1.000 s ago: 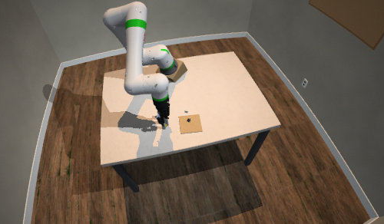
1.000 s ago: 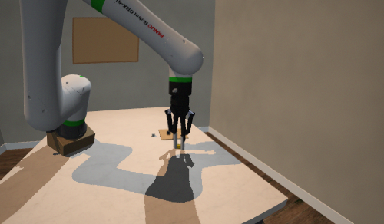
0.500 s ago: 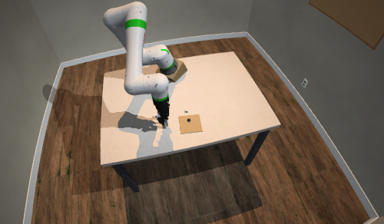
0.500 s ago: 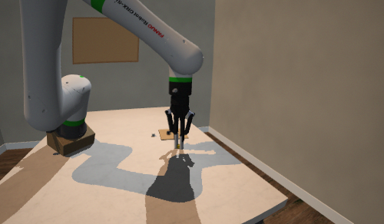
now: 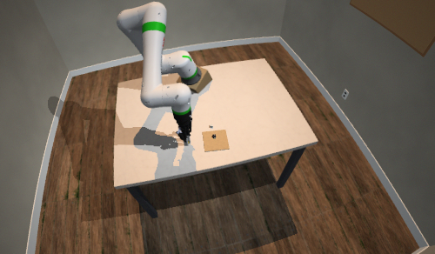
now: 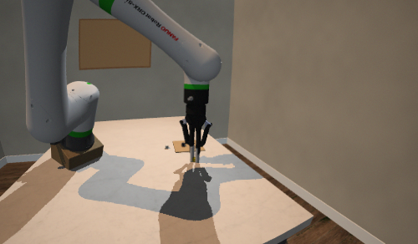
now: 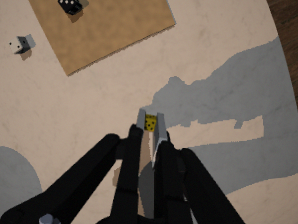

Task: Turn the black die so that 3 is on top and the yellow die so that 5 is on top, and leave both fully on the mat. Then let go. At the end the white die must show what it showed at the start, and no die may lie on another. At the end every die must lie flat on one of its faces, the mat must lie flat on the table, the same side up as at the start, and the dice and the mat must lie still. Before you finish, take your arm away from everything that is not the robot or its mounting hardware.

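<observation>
The tan mat is 50 mm ahead of my hand, 160 mm to the left of it and 30 mm below it. From my hand the other things lie so: white die: 60 mm behind, 180 mm to the left, 30 mm below; yellow die: 30 mm below; black die: 20 mm ahead, 160 mm to the left, 20 mm below.
</observation>
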